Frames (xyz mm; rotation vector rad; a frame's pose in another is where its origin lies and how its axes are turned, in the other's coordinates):
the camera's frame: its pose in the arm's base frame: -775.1 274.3 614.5 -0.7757 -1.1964 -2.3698
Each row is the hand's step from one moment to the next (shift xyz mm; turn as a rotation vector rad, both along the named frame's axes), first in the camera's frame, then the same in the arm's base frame.
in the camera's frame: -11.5 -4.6 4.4 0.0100 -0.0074 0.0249
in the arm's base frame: 7.8 7.1 -7.8 -0.0042 0.0238 0.0138
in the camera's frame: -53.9 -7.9 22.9 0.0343 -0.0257 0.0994
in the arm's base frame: 44.6 27.6 -27.2 -0.0105 0.0932 0.0540
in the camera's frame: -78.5 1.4 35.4 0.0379 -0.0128 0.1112
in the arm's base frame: 72.7 34.5 -30.8 -0.0026 0.0952 0.0699
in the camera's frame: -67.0 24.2 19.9 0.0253 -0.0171 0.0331
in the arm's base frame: 71.5 7.9 -17.2 -0.0190 0.0348 0.0214
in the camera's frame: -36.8 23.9 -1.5 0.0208 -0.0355 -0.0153
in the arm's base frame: 41.3 -11.9 -9.0 -0.0403 0.0060 -0.0162
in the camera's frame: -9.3 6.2 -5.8 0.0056 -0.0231 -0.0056
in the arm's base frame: 8.9 -7.5 -4.8 -0.0187 0.0081 -0.0134
